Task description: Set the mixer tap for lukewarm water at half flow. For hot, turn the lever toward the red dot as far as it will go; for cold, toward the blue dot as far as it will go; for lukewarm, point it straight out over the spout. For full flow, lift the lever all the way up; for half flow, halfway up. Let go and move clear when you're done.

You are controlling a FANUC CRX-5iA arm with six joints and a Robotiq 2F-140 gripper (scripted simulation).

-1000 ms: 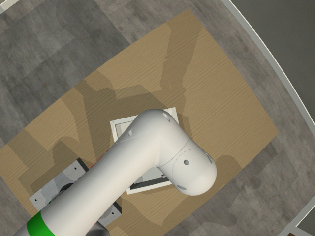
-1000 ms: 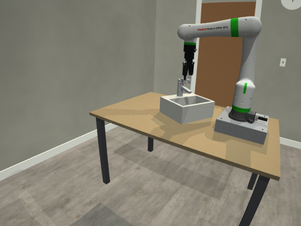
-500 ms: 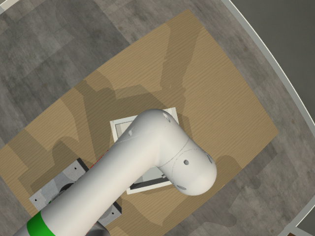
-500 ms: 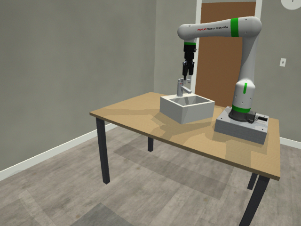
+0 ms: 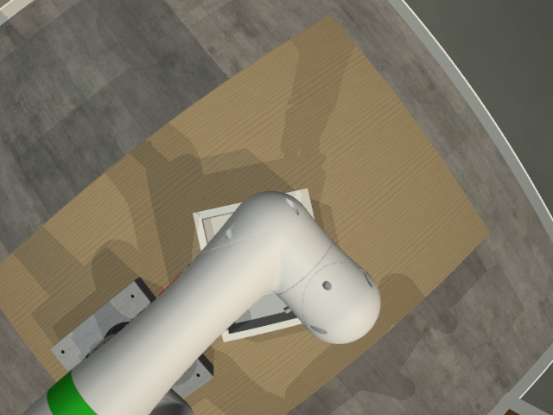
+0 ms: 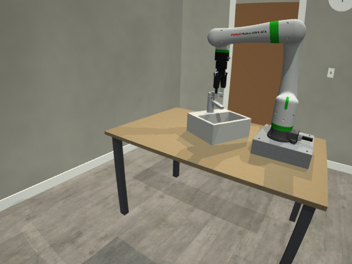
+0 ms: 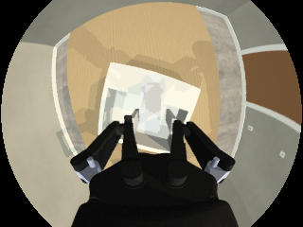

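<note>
My hand is 20 mm short of the lever. The rest, counted from my hand: white basin: 50 mm behind, 40 mm to the left, 240 mm below; mixer tap: 40 mm ahead, 50 mm below.
</note>
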